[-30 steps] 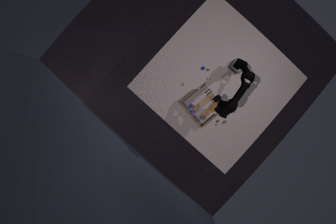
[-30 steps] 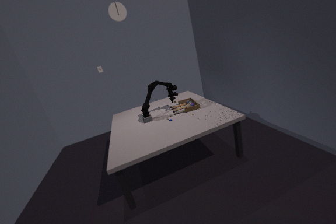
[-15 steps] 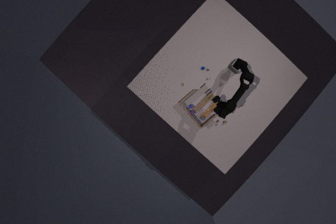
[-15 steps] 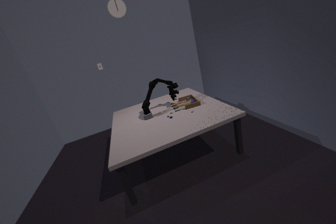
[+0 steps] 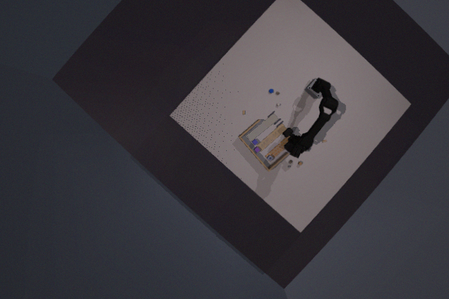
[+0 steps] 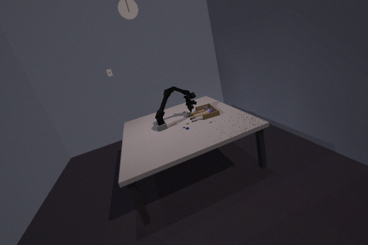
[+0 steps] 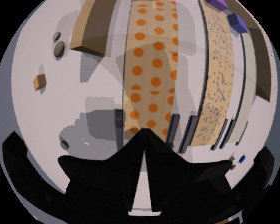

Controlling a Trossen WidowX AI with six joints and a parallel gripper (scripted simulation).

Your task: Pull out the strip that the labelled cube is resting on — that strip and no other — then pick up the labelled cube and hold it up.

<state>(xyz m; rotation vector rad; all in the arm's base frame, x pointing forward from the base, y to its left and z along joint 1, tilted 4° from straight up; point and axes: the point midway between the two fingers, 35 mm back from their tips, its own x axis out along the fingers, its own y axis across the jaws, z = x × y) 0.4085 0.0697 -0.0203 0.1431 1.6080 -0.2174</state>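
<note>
Now: the strip 90 mm ahead of my gripper tip, 30 mm below it and 20 mm to the right of it. Round my gripper tip: blue object 320 mm to the right, 210 mm behind, 20 mm below; labelled cube 190 mm ahead, 40 mm to the right, 10 mm below.
</note>
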